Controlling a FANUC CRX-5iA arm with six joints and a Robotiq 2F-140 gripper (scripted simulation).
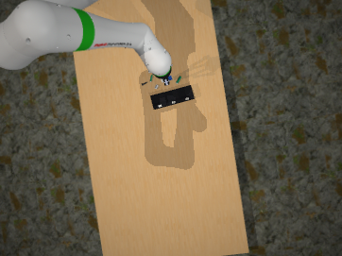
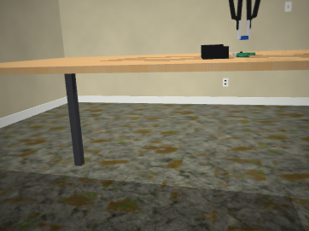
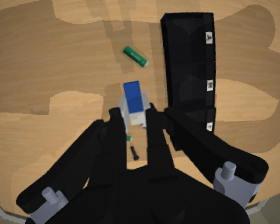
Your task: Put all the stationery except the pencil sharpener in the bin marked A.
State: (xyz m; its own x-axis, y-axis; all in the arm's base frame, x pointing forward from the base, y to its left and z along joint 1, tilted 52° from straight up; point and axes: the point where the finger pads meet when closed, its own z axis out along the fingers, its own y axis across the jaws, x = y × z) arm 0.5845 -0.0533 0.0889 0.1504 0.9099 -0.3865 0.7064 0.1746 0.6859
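The black bin is 110 mm ahead of my hand, 20 mm to the right of it and 70 mm below it. The rest, counted from my hand: small dark item: 60 mm behind, 140 mm to the right, 90 mm below; grey-white pencil sharpener: 80 mm to the right, 90 mm below; blue eraser: 10 mm to the right, 30 mm below.
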